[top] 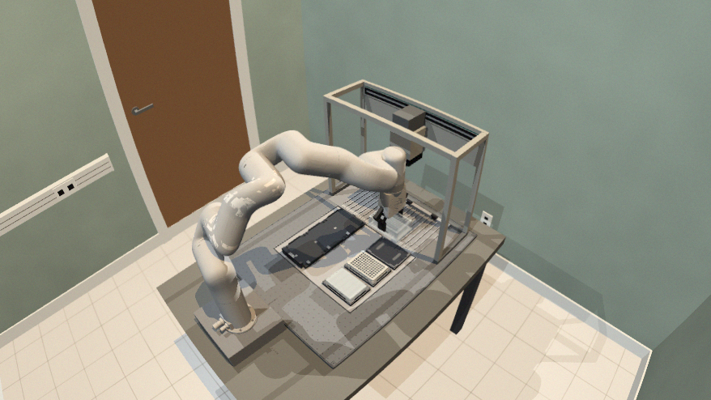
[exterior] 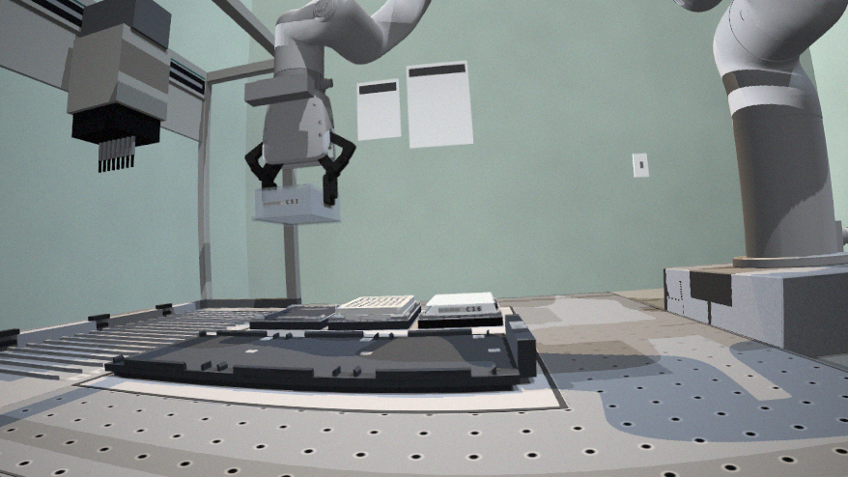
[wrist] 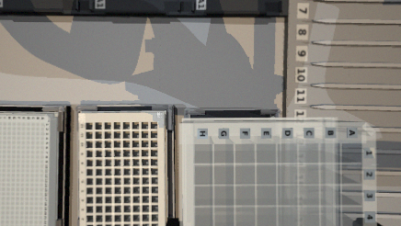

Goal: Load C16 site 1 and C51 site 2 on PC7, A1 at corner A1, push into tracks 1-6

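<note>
My hand is 24 cm to the right of the carrier PC7, 16 cm above it and 9 cm past it. Also, from my hand: 384-well plate C16 (22 cm behind, 15 cm below, 1 cm to the left); then frame post (17 cm to the right, 8 cm ahead, 8 cm above); then nest S3 (17 cm below).
</note>
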